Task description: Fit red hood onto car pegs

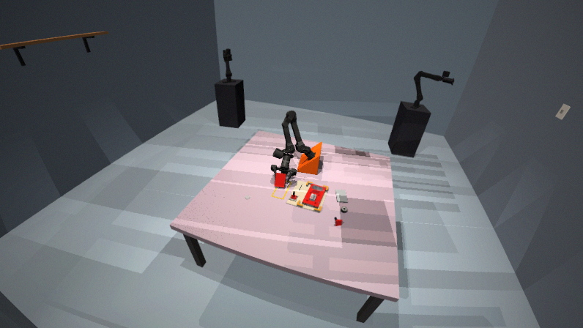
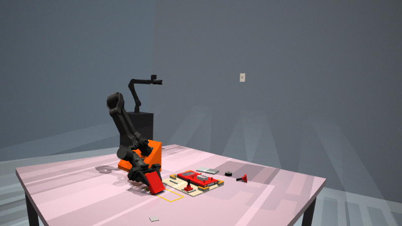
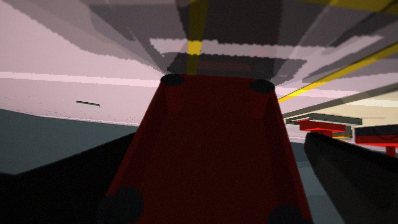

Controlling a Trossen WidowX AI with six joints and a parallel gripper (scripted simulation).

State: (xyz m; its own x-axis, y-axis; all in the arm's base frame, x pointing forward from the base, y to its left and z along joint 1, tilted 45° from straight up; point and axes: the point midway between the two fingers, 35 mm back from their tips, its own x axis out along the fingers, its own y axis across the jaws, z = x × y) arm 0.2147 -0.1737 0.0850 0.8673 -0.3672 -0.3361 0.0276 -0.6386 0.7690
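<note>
Right now my gripper tip is 1 cm to the left of the red hood and 1 cm below it. Round my gripper tip: grey plate: 2 cm ahead, 43 cm to the left, 4 cm below; then white-and-black wheel: 15 cm ahead, 45 cm to the left, 3 cm below.
</note>
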